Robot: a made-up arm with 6 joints. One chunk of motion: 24 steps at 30 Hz.
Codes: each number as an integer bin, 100 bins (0 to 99) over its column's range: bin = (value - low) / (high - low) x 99, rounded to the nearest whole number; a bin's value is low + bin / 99 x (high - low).
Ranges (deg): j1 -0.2..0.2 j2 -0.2..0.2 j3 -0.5..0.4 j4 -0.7..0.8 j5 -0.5..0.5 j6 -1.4..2
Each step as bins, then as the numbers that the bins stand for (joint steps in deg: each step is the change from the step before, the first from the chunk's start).
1 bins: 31 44 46 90 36 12
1 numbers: -0.075 -0.022 -0.082 0.664 -0.136 -0.988
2 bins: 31 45 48 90 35 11
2 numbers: -0.075 -0.018 -0.064 0.664 -0.146 -1.022
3 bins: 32 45 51 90 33 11
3 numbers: -0.071 -0.018 -0.036 0.664 -0.167 -1.022
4 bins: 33 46 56 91 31 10
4 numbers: -0.067 -0.014 0.009 0.679 -0.187 -1.057
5 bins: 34 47 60 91 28 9
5 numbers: -0.063 -0.010 0.045 0.679 -0.217 -1.091
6 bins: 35 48 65 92 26 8
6 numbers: -0.059 -0.006 0.091 0.694 -0.237 -1.125
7 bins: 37 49 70 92 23 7
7 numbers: -0.051 -0.002 0.136 0.694 -0.268 -1.160
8 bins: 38 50 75 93 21 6
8 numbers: -0.046 0.002 0.182 0.709 -0.288 -1.194
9 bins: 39 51 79 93 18 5
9 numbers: -0.042 0.006 0.218 0.709 -0.318 -1.228
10 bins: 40 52 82 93 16 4
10 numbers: -0.038 0.010 0.245 0.709 -0.338 -1.263
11 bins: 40 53 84 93 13 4
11 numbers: -0.038 0.014 0.264 0.709 -0.369 -1.263
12 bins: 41 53 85 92 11 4
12 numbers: -0.034 0.014 0.273 0.694 -0.389 -1.263
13 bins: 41 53 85 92 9 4
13 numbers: -0.034 0.014 0.273 0.694 -0.409 -1.263
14 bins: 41 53 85 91 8 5
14 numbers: -0.034 0.014 0.273 0.679 -0.419 -1.228
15 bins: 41 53 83 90 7 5
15 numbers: -0.034 0.014 0.255 0.664 -0.429 -1.228
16 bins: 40 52 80 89 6 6
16 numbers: -0.038 0.010 0.227 0.648 -0.439 -1.194
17 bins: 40 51 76 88 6 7
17 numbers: -0.038 0.006 0.191 0.633 -0.439 -1.160
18 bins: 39 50 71 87 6 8
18 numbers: -0.042 0.002 0.145 0.618 -0.439 -1.125
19 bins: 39 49 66 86 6 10
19 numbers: -0.042 -0.002 0.100 0.603 -0.439 -1.057
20 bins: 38 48 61 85 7 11
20 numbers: -0.046 -0.006 0.055 0.588 -0.429 -1.022
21 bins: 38 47 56 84 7 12
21 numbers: -0.046 -0.010 0.009 0.573 -0.429 -0.988
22 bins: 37 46 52 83 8 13
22 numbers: -0.051 -0.014 -0.027 0.558 -0.419 -0.954
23 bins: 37 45 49 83 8 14
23 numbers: -0.051 -0.018 -0.055 0.558 -0.419 -0.919
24 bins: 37 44 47 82 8 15
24 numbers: -0.051 -0.022 -0.073 0.542 -0.419 -0.885
